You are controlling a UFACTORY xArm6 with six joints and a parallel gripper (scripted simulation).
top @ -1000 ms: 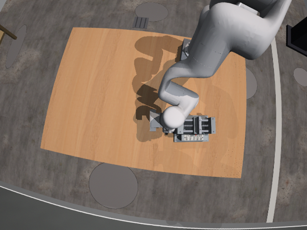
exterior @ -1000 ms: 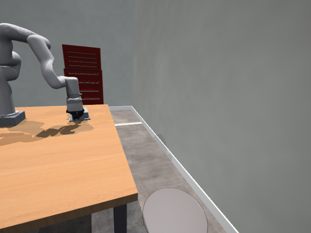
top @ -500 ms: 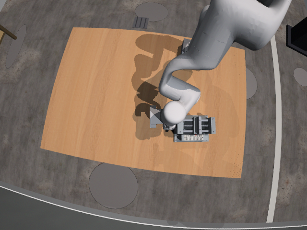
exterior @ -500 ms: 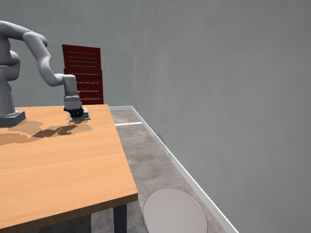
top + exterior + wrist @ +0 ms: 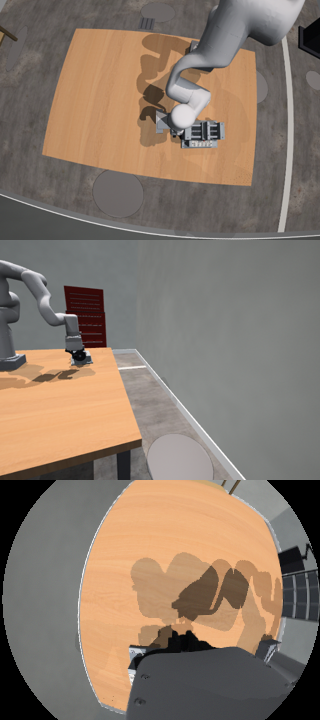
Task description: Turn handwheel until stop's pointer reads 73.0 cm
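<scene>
Right now my hand is 160 mm to the right of the stop, 10 mm below it and 10 mm past it. Round my hand: black handwheel (20 mm to the left).
</scene>
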